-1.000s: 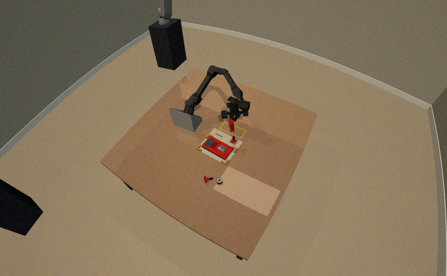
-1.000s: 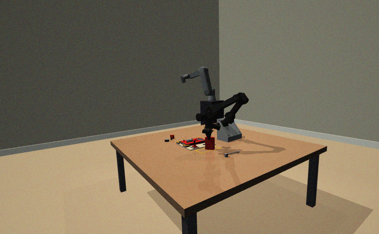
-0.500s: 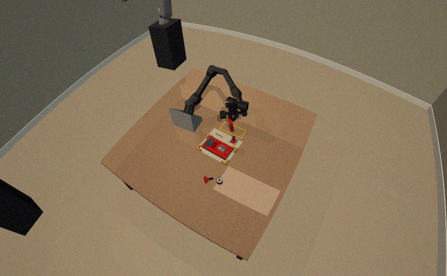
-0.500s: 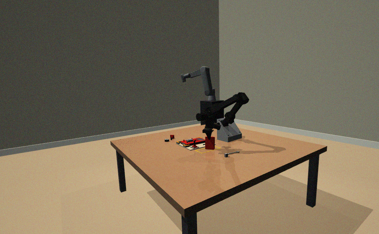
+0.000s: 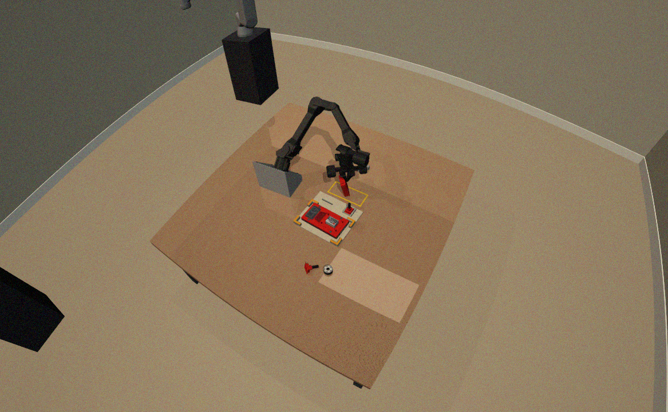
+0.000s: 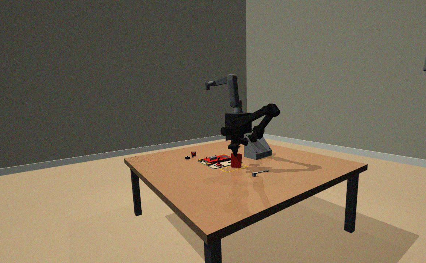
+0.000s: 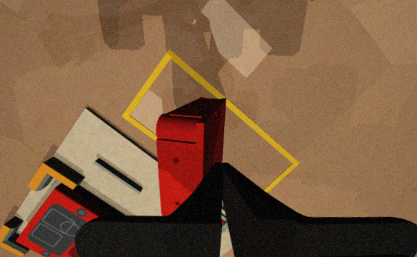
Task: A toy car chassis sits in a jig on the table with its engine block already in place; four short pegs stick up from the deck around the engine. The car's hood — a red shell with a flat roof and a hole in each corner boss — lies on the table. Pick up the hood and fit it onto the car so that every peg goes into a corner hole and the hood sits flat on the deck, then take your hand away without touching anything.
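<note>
My gripper tip is now 20 cm to the left of the pale jig plate, 7 cm above it and 1 cm past it. Also, from my gripper tip: red hood 3 cm below, 1 cm behind; then round part 44 cm to the right, 11 cm ahead, 7 cm below.
</note>
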